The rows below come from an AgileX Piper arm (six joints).
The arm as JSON. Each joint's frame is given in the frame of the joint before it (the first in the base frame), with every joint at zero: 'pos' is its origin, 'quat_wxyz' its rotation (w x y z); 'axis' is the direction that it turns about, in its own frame. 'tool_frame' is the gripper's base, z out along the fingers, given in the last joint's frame.
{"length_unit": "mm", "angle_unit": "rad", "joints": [
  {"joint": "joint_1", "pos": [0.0, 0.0, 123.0], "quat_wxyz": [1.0, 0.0, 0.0, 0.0], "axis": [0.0, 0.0, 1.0]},
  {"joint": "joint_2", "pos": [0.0, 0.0, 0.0], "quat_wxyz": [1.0, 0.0, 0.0, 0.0], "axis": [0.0, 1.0, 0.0]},
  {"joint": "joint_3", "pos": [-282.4, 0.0, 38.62], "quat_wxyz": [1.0, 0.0, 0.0, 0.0], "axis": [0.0, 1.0, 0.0]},
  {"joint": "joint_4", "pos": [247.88, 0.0, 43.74], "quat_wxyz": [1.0, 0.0, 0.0, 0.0], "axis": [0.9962, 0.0, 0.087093]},
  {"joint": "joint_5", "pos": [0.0, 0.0, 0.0], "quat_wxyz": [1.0, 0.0, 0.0, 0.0], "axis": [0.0, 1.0, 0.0]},
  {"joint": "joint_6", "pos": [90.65, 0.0, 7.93], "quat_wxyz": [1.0, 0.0, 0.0, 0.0], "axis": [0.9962, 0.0, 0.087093]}
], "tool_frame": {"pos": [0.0, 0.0, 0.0], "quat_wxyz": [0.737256, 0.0, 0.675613, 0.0]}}
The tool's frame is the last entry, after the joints.
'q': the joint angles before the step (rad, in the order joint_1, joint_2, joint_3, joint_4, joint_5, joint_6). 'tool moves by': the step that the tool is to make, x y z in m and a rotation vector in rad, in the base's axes. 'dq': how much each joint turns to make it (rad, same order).
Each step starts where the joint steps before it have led.
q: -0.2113, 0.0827, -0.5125, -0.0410, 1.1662, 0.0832
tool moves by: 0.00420, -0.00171, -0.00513, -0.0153, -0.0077, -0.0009
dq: 0.0000, -0.0005, 0.0284, -0.0104, -0.0389, -0.0043
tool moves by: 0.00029, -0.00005, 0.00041, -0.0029, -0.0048, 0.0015
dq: 0.0000, 0.0000, -0.0001, 0.0000, -0.0054, -0.0021
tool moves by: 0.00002, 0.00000, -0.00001, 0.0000, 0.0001, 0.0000
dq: -0.0001, 0.0001, 0.0000, 0.0001, 0.0000, -0.0001
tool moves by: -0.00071, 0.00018, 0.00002, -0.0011, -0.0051, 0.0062
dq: 0.0063, -0.0052, 0.0000, -0.0001, 0.0000, 0.0001
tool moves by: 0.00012, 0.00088, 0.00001, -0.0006, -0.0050, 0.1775
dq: 0.1774, -0.0051, 0.0001, 0.0001, 0.0000, -0.0001
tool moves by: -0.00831, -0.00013, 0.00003, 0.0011, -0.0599, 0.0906
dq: 0.0907, -0.0598, -0.0001, -0.0001, 0.0000, 0.0001
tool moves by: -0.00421, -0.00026, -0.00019, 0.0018, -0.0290, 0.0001
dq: 0.0000, -0.0291, 0.0000, 0.0001, 0.0000, -0.0001
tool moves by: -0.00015, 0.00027, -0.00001, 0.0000, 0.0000, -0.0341
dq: -0.0340, 0.0000, 0.0000, -0.0001, 0.0000, 0.0001
